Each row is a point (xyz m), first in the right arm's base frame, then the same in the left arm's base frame.
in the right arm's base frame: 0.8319 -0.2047 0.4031
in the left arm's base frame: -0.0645 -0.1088 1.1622
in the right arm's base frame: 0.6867 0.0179 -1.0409
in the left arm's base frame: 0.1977 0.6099 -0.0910
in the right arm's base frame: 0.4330 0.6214 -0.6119
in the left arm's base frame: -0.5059 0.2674 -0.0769
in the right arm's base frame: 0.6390 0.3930 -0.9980
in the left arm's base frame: -0.1696 0.6106 -0.1902
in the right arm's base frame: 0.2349 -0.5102 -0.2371
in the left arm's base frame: 0.4471 -0.2928 0.4112
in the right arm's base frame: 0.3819 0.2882 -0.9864
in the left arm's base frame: -0.0680 0.3768 -0.3008
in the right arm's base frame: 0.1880 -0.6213 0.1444
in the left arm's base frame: 0.4293 -0.5610 0.7075
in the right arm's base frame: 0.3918 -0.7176 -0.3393
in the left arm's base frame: 0.6725 -0.1433 0.4813
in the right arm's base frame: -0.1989 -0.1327 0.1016
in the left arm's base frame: -0.0091 -0.7703 0.3148
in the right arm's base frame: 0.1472 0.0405 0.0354
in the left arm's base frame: -0.1599 -0.4221 0.4160
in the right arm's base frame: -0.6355 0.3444 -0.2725
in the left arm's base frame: -0.3279 -0.8386 -0.3574
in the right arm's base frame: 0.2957 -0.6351 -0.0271
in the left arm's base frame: 0.4954 -0.3806 0.6422
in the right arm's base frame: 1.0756 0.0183 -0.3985
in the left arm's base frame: -0.0209 0.5714 0.6264
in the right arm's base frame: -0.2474 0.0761 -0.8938
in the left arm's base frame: 0.1180 -0.2234 -0.5346
